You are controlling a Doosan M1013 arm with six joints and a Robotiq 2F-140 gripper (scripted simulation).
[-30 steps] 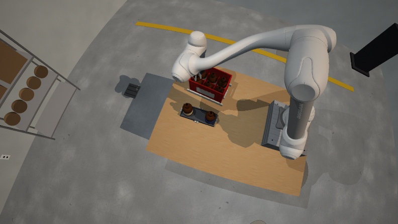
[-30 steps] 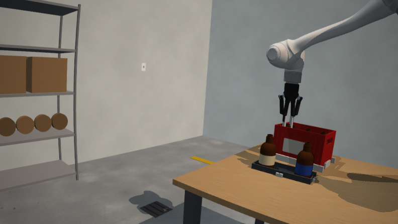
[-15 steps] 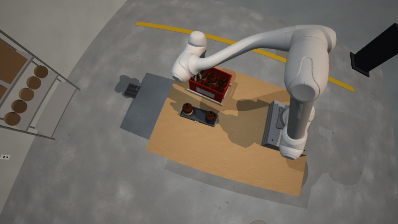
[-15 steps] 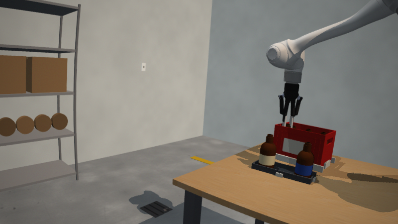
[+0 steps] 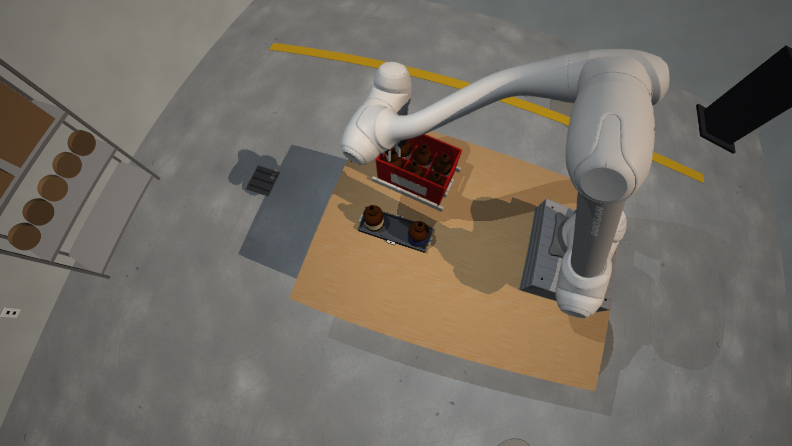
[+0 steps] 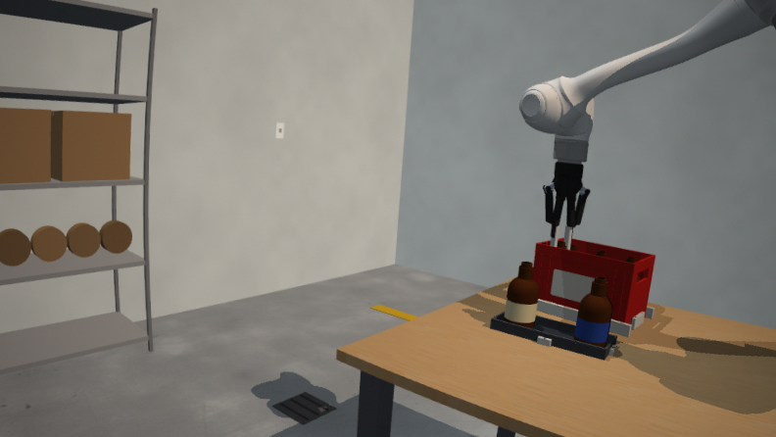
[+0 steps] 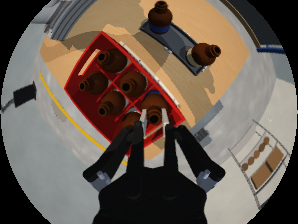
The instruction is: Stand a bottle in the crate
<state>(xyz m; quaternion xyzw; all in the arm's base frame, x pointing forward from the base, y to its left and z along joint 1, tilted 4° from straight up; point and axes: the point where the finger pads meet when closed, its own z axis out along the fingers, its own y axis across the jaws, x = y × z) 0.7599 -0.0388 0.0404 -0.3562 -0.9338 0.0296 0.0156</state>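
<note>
The glass bottle is 90 mm below my hand. Also, from my hand: dark tray (220 mm to the left, 180 mm below, 100 mm behind); red crate (110 mm below, 90 mm behind, 40 mm to the right).
</note>
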